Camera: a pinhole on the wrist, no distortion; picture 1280 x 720 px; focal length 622.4 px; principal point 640.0 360.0 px. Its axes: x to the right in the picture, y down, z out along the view. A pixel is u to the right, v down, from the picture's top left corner.
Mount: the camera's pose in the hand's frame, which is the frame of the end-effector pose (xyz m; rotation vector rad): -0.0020 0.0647 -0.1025 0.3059 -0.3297 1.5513
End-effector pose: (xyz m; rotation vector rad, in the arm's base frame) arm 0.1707 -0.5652 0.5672 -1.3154 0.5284 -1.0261
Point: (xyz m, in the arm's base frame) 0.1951 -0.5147 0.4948
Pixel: 951.9 582.6
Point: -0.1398 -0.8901 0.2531
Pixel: behind the camera
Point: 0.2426 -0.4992 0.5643
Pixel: 754.7 411.4
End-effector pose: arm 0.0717 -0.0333 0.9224 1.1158 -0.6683 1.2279
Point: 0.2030 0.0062 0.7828
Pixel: outside the picture
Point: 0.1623 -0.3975 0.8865
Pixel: 695.0 549.1
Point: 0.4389 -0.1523 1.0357
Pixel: 315.8 135.7
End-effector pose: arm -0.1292 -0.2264 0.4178 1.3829 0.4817 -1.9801
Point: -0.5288 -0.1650 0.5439
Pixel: 394.9 411.1
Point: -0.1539 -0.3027 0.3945
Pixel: 779.3 141.8
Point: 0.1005 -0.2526 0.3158
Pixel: behind the camera
